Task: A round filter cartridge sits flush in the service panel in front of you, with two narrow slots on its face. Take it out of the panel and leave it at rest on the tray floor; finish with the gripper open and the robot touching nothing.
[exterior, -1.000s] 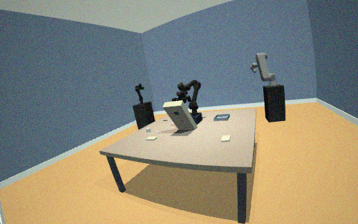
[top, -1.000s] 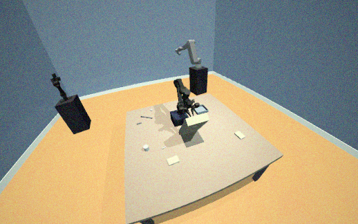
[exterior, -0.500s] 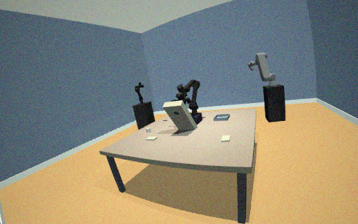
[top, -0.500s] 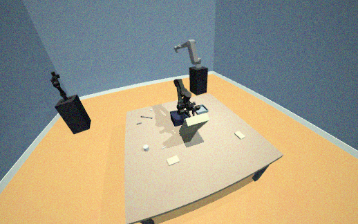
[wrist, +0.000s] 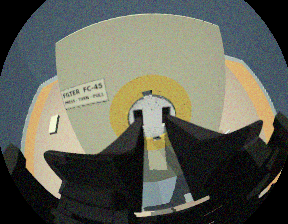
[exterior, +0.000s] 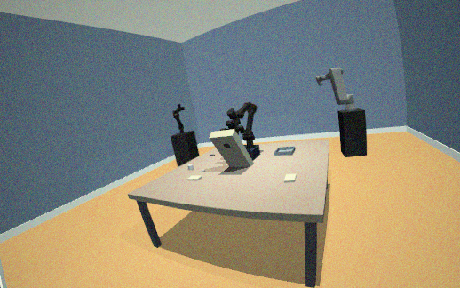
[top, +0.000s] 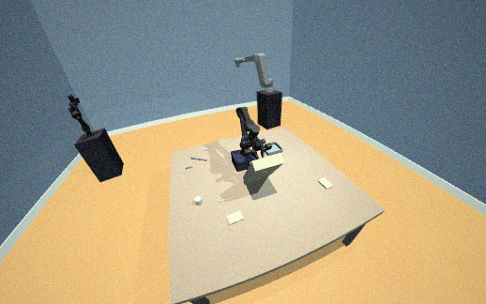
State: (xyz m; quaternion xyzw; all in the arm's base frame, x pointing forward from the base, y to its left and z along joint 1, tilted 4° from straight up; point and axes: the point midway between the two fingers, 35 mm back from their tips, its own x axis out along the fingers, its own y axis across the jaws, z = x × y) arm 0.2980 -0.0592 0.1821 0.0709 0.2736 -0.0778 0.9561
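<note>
The round filter cartridge is 2 cm ahead of my gripper tip and 1 cm below it. Round my gripper tip: grey-blue tray: 36 cm behind, 35 cm to the left, 23 cm below; then service panel: 9 cm below, 3 cm behind.
</note>
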